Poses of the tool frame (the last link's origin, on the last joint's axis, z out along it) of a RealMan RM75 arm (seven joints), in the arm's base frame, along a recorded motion.
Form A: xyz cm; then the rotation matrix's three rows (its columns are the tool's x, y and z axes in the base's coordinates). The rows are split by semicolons.
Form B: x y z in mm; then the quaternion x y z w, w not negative. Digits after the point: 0 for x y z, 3 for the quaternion.
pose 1, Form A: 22.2 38.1 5.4; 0.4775 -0.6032 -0.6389; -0.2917 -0.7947 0.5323; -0.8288 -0.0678 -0.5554
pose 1, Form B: 222 381 54 -0.841 0.266 0.436 0.178
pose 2, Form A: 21.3 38.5 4.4; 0.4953 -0.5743 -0.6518; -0.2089 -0.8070 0.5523; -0.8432 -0.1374 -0.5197
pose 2, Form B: 213 385 44 -0.840 0.233 0.445 0.205
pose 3, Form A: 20.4 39.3 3.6; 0.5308 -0.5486 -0.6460; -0.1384 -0.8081 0.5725; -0.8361 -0.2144 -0.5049
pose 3, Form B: 204 393 36 -0.843 0.204 0.439 0.233
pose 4, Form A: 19.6 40.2 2.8; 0.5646 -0.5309 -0.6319; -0.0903 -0.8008 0.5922; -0.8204 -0.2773 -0.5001
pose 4, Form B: 196 402 28 -0.846 0.183 0.429 0.257
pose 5, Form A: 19.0 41.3 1.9; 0.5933 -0.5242 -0.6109; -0.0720 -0.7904 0.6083; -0.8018 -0.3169 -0.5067
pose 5, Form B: 190 413 19 -0.850 0.175 0.415 0.272
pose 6, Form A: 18.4 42.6 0.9; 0.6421 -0.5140 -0.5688; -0.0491 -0.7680 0.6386; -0.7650 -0.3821 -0.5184
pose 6, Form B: 184 426 9 -0.856 0.165 0.390 0.298
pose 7, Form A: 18.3 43.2 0.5; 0.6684 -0.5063 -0.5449; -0.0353 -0.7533 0.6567; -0.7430 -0.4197 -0.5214
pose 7, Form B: 183 432 5 -0.858 0.158 0.375 0.314
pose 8, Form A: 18.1 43.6 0.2; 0.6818 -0.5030 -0.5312; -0.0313 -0.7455 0.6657; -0.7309 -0.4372 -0.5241
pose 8, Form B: 181 436 2 -0.859 0.156 0.367 0.321
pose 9, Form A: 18.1 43.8 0.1; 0.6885 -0.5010 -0.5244; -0.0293 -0.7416 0.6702; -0.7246 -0.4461 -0.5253
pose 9, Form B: 181 438 1 -0.860 0.154 0.363 0.325
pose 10, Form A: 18.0 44.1 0.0; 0.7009 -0.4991 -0.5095; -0.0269 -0.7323 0.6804; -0.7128 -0.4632 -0.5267
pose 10, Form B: 180 441 0 -0.860 0.153 0.355 0.332
